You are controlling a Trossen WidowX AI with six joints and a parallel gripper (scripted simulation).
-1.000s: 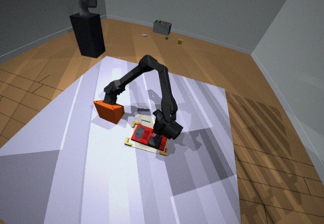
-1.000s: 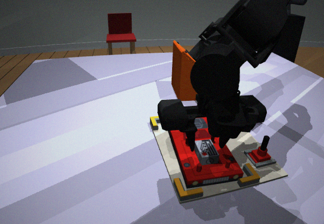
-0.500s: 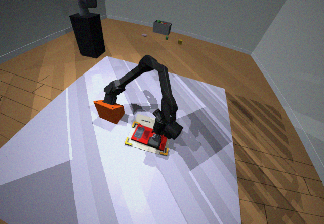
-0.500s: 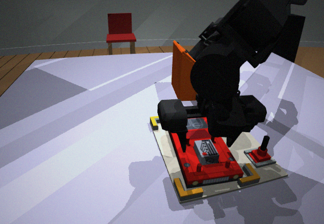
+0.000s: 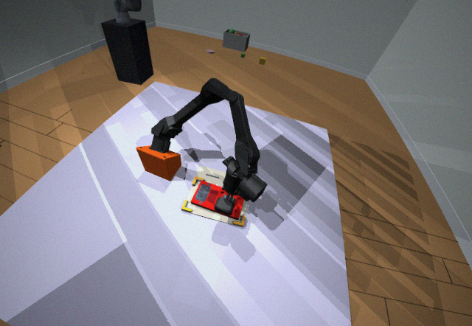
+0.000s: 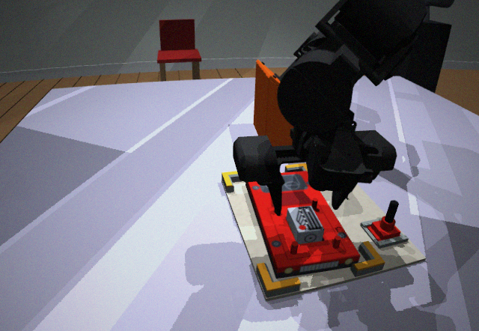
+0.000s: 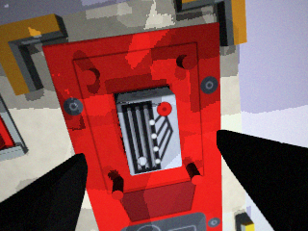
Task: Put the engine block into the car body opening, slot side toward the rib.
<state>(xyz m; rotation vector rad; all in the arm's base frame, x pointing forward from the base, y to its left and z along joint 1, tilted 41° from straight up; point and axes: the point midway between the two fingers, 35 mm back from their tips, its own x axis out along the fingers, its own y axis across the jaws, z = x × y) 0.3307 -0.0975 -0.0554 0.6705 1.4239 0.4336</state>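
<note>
Right now the grey engine block is 30 mm below my gripper tip. Round my gripper tip: black post 120 mm to the left, 30 mm ahead, 20 mm below.
</note>
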